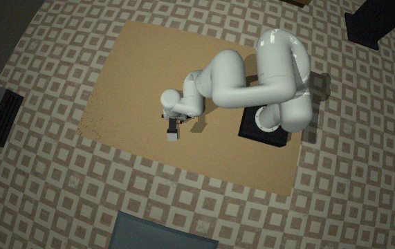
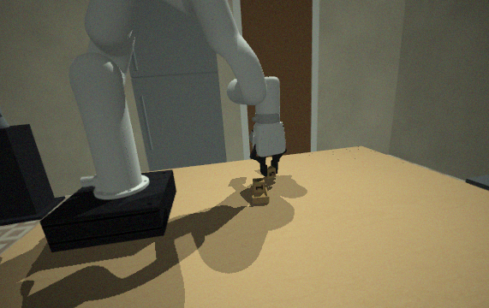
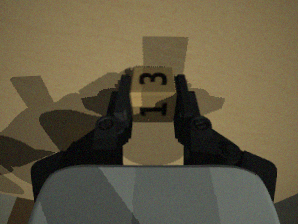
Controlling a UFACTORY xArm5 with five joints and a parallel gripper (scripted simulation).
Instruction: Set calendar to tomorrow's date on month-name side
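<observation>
Right now the wooden date cube is 10 mm below my hand. Also, from my hand: wooden calendar tray (70 mm behind, 120 mm to the right, 20 mm below).
</observation>
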